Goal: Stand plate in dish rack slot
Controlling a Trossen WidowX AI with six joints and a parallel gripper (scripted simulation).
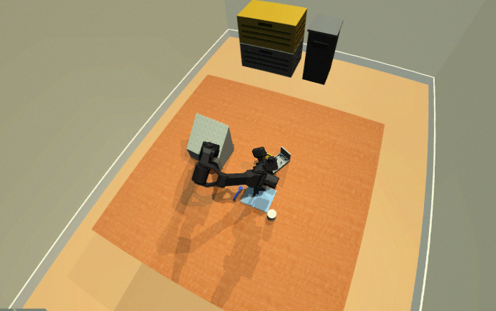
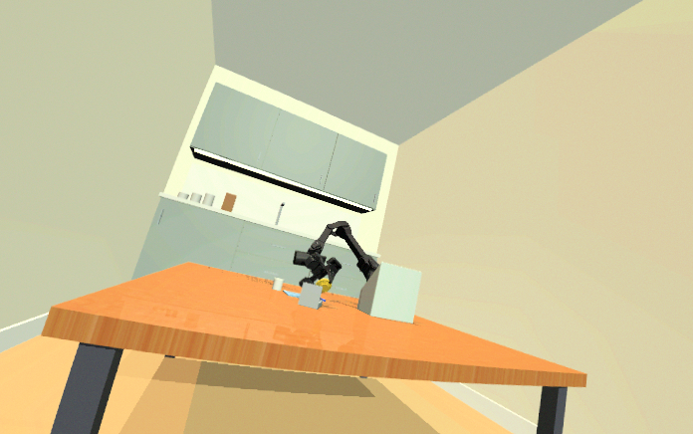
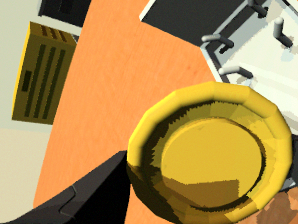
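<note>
Now: the grey dish rack 40 mm ahead of my gripper tip, 20 mm to the left of it and 50 mm below it. From my gripper tip the other things lie so: light blue mat: 20 mm ahead, 190 mm to the right, 70 mm below; yellow plate: 10 mm to the right; blue spoon: 90 mm behind, 210 mm to the right, 70 mm below.
</note>
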